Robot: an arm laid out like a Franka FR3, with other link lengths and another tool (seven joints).
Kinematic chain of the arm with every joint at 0, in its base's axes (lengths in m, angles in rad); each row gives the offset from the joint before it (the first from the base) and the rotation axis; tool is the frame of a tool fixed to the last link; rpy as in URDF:
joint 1: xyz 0 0 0.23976 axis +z
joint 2: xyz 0 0 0 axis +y
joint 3: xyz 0 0 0.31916 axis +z
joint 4: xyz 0.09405 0 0 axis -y
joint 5: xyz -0.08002 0 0.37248 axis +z
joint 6: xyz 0 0 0 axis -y
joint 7: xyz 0.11 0 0 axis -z
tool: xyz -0.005 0.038 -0.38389 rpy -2.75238 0 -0.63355
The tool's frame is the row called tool.
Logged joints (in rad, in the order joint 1, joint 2, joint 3, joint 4, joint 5, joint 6, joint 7), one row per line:
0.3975 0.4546 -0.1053 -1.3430 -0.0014 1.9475 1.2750
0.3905 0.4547 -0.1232 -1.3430 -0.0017 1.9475 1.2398
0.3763 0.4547 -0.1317 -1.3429 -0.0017 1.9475 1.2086
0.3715 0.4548 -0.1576 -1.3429 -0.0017 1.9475 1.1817
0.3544 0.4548 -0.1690 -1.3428 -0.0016 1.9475 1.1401
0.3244 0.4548 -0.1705 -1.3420 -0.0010 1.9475 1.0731
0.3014 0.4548 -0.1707 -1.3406 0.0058 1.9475 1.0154
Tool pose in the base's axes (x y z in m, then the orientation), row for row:
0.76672 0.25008 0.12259 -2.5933 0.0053 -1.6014
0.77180 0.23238 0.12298 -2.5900 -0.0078 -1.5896
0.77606 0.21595 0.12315 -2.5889 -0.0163 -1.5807
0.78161 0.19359 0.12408 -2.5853 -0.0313 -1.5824
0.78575 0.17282 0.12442 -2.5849 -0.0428 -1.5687
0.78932 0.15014 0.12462 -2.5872 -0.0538 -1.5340
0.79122 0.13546 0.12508 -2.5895 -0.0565 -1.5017
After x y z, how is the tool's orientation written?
As angles about the fixed x, y, z axes (roll, pitch, yaw), in radians.
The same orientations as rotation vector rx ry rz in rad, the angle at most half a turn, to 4 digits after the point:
-1.8818 1.9432 -0.5411
-1.8982 1.9300 -0.5542
-1.9105 1.9206 -0.5615
-1.9161 1.9213 -0.5809
-1.9346 1.9071 -0.5895
-1.9717 1.8715 -0.5894
-2.0011 1.8376 -0.5812

